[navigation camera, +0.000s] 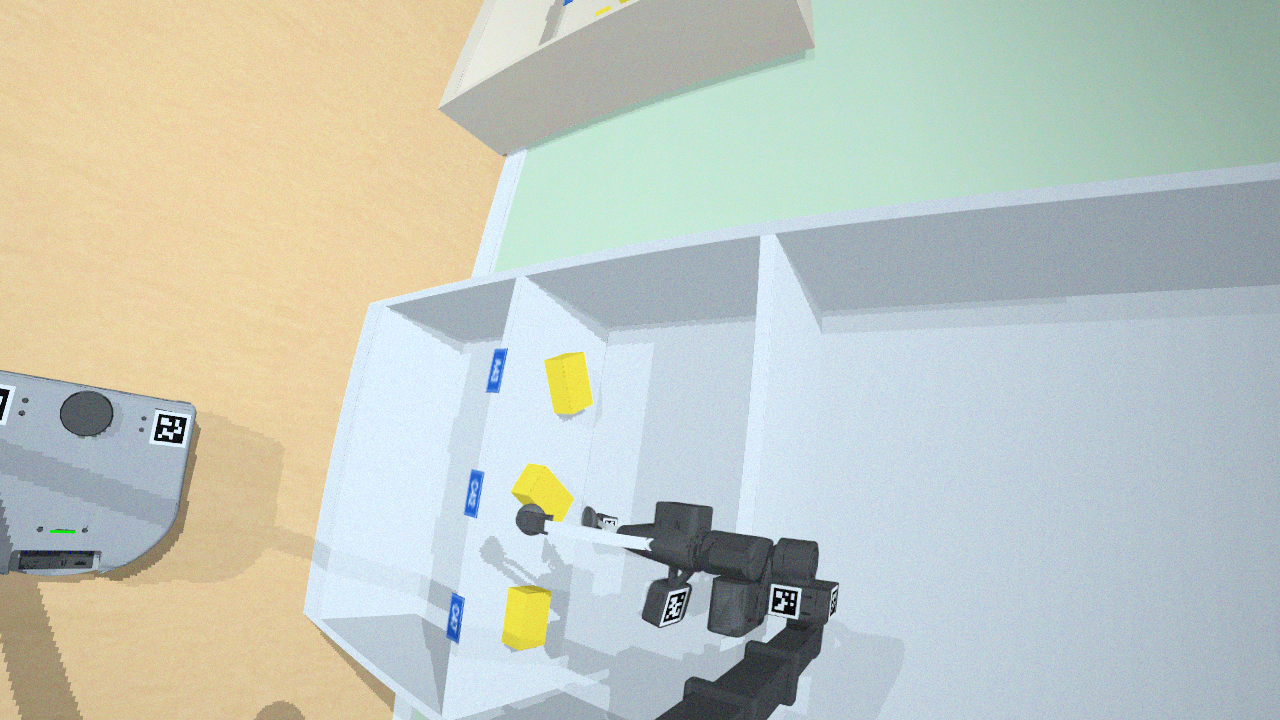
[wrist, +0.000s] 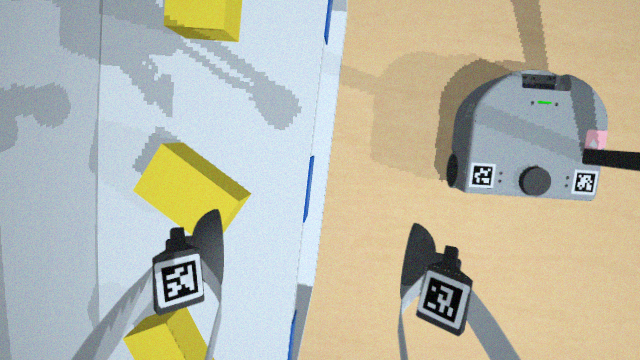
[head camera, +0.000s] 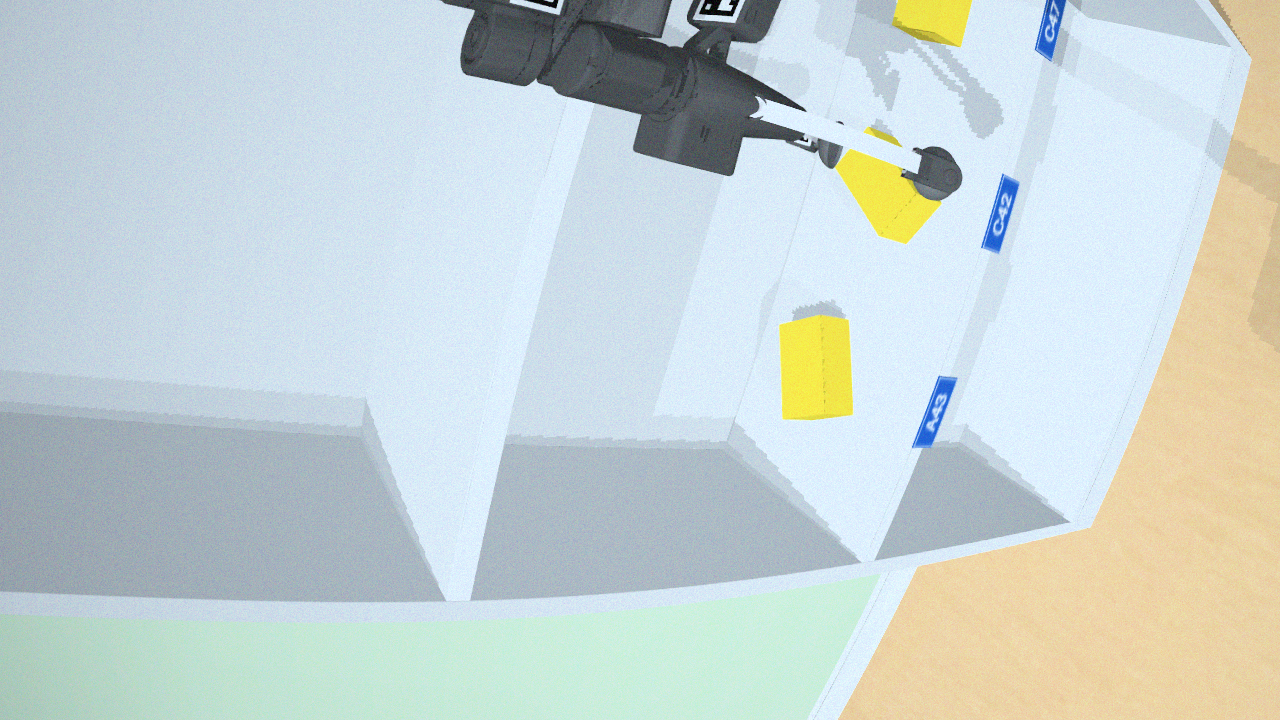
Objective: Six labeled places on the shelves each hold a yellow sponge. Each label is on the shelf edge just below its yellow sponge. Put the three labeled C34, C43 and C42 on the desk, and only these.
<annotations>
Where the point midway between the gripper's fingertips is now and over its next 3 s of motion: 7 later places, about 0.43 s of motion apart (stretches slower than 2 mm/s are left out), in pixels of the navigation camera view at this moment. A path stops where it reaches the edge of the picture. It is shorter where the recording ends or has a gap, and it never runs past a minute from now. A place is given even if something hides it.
My gripper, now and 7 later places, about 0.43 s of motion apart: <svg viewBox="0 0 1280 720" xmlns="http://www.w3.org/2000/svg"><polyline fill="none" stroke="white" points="551,517 547,518 532,518 523,518 516,516 497,511 483,507 487,507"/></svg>
</annotations>
